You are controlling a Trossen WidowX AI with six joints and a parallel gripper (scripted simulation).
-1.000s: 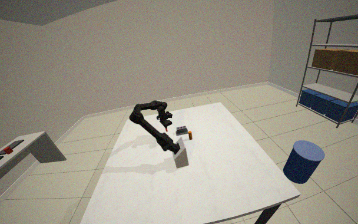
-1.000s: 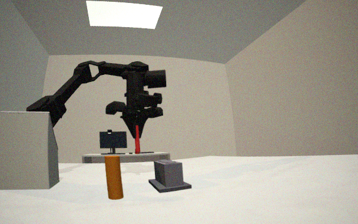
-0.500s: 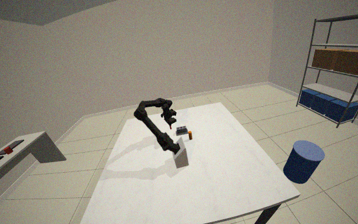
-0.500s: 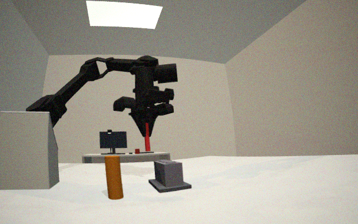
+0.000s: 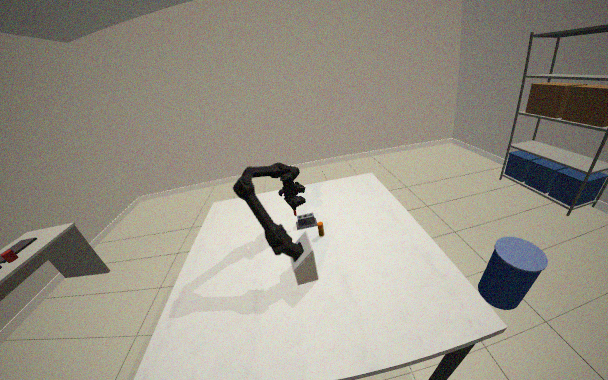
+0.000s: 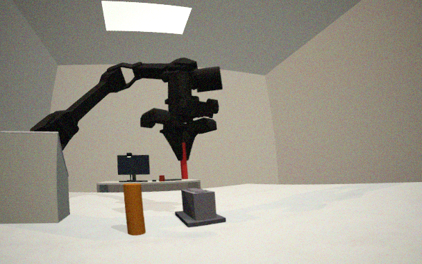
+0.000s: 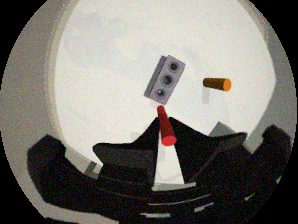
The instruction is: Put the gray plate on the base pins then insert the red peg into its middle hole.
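Right now my gripper tip is 80 mm above the gray plate and 50 mm to the left of it. Round my gripper tip: orange cylinder 130 mm behind, 100 mm to the right, 80 mm below; then red peg right at my gripper tip.
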